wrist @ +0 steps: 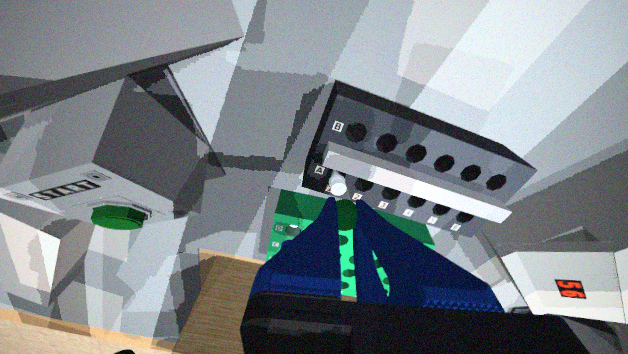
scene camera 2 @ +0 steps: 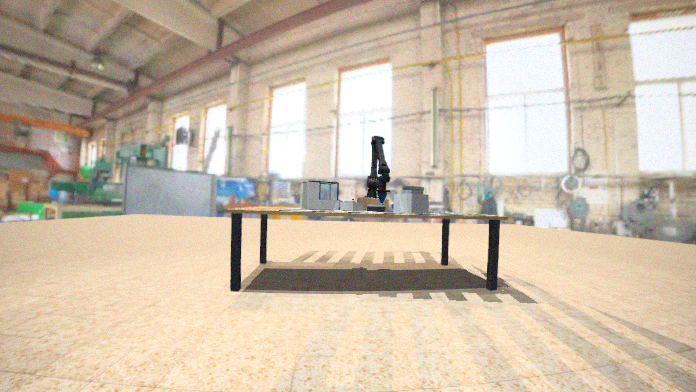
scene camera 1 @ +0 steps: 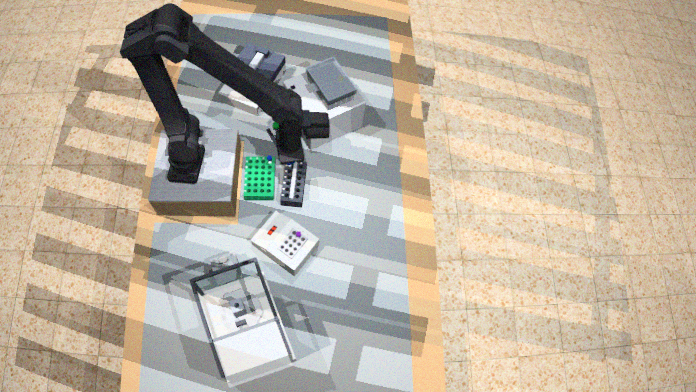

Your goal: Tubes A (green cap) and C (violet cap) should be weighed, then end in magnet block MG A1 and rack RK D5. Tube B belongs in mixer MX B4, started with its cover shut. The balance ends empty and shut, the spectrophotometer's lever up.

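Frame: origin at the arm's base, x ahead, y left, z up, level; metres.
Seen in the pictures: gripper, fingertip midpoint: (wrist: 343, 207) (scene camera 2: 381, 203) (scene camera 1: 289, 162); arm's base, link origin: (scene camera 2: 371, 198) (scene camera 1: 186, 164).
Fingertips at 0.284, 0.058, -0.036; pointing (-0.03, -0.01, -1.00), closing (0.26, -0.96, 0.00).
Observation:
Offsets run from my fingertips to a thing's top centre, as dx, dy, dz. "spot": to the spot under its first point.
My gripper (scene camera 1: 291, 162) (scene camera 2: 382, 198) (wrist: 343, 207) is shut on tube A, with its green cap {+0.001, +0.000, +0.012} (wrist: 346, 215) between the blue fingertips. The tube's pale body {spot: +0.005, +0.005, -0.011} (wrist: 338, 186) points at hole A1 of the dark magnet block {+0.017, -0.043, -0.015} (scene camera 1: 291, 203) (wrist: 400, 125); I cannot tell how deep its tip is. A blue-capped tube {-0.061, +0.014, -0.009} (scene camera 1: 269, 158), apparently B, stands in the green rack {-0.084, -0.036, -0.033} (scene camera 1: 259, 196) (wrist: 300, 200). Violet-capped tube C {+0.052, -0.220, +0.024} (scene camera 1: 298, 234) stands in the white block device {+0.015, -0.227, +0.007} (scene camera 1: 270, 245) (wrist: 540, 270). The glass-walled balance {spot: -0.014, -0.550, +0.145} (scene camera 1: 252, 350) shows no tube on its pan.
A white machine {+0.040, +0.183, +0.127} (scene camera 1: 345, 117) (wrist: 145, 145) with a grey cover {+0.087, +0.216, +0.127} (scene camera 1: 332, 80) has a green START button {-0.053, +0.119, +0.012} (scene camera 1: 276, 125) (wrist: 118, 217). A dark-topped device {-0.163, +0.303, +0.039} (scene camera 1: 272, 62) stands behind the arm. The arm's wooden-sided pedestal (scene camera 1: 195, 209) (wrist: 220, 295) is beside the rack.

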